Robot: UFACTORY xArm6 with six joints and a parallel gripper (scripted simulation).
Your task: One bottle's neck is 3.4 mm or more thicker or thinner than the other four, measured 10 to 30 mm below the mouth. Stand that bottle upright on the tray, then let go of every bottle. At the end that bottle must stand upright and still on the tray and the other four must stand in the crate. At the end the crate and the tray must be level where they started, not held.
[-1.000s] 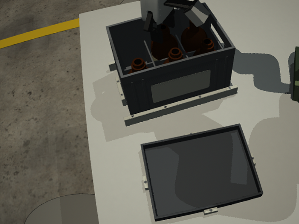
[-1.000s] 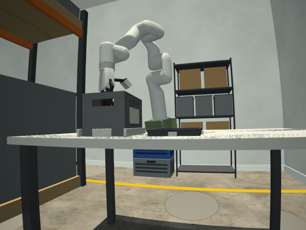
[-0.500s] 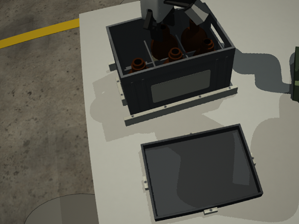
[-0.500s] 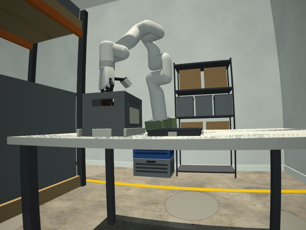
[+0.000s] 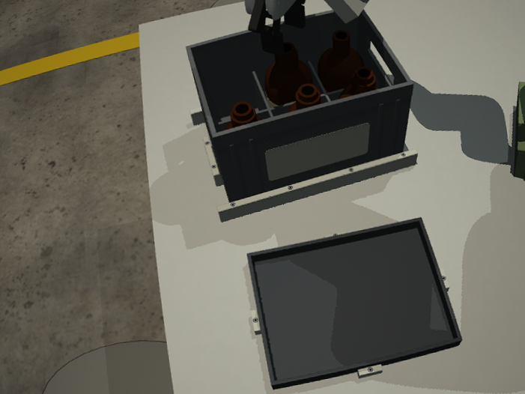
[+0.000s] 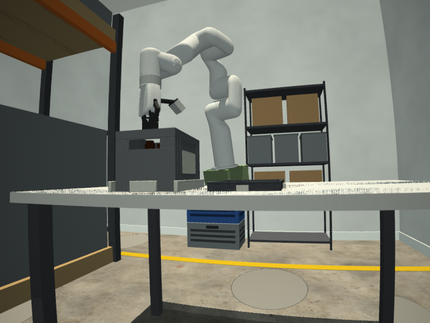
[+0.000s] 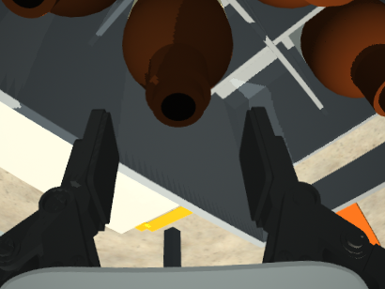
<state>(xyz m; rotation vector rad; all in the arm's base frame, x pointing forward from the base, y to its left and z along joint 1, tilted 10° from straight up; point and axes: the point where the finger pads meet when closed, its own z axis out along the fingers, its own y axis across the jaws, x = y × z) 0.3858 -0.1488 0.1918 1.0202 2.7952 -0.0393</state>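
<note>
Now: the dark crate 110 mm below my hand and 50 mm to the left of it. The rest, counted from my hand: glass bottle (110 mm below, 90 mm behind, 10 mm to the right); then dark tray (330 mm to the left, 190 mm below, 10 mm behind).
</note>
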